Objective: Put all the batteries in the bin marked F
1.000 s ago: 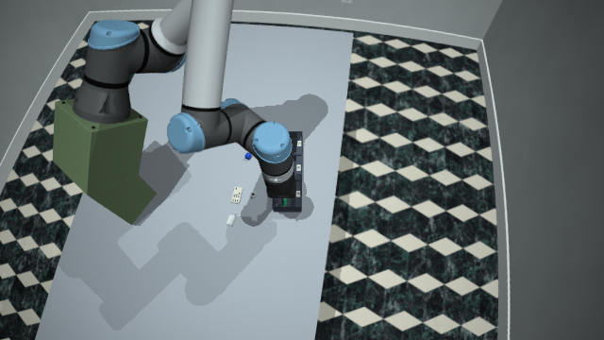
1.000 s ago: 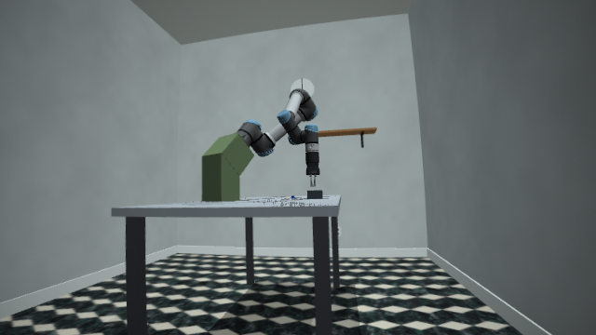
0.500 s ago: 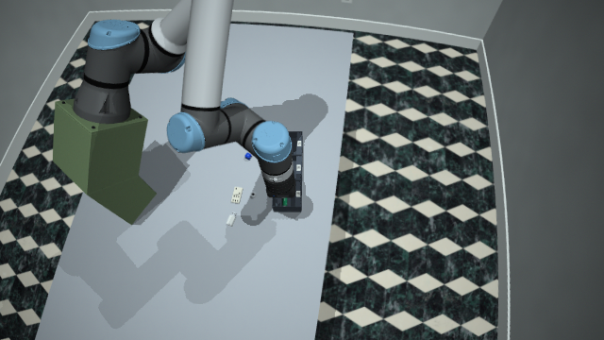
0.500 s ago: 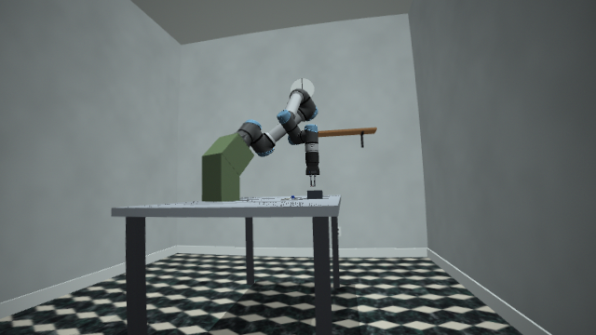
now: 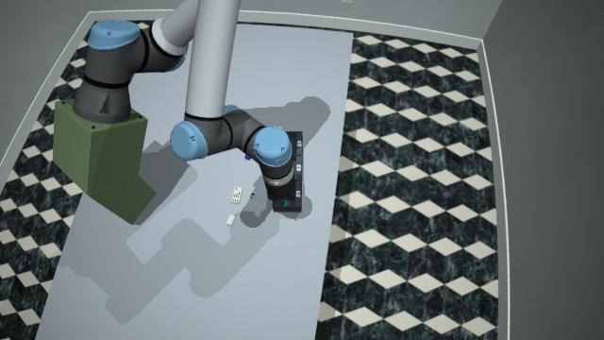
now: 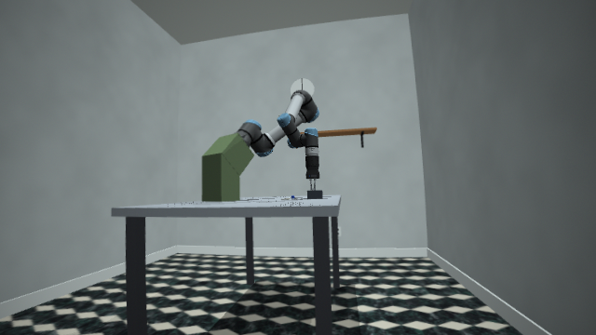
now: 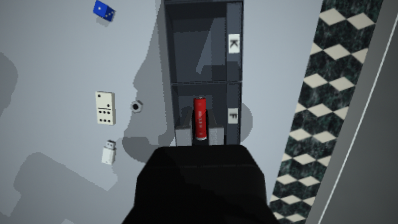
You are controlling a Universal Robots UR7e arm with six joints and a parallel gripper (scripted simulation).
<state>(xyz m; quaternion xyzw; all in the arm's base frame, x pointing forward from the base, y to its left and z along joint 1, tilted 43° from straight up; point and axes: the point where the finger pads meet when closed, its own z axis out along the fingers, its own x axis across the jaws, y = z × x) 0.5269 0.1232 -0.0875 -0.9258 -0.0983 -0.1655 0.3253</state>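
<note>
Now: the red battery 1 cm below my hand. The rest, counted from my hand: dark bin: 8 cm to the left, 4 cm below, 2 cm behind; then green battery: 5 cm below; then ring-shaped part: 10 cm behind, 6 cm below, 2 cm to the right.
</note>
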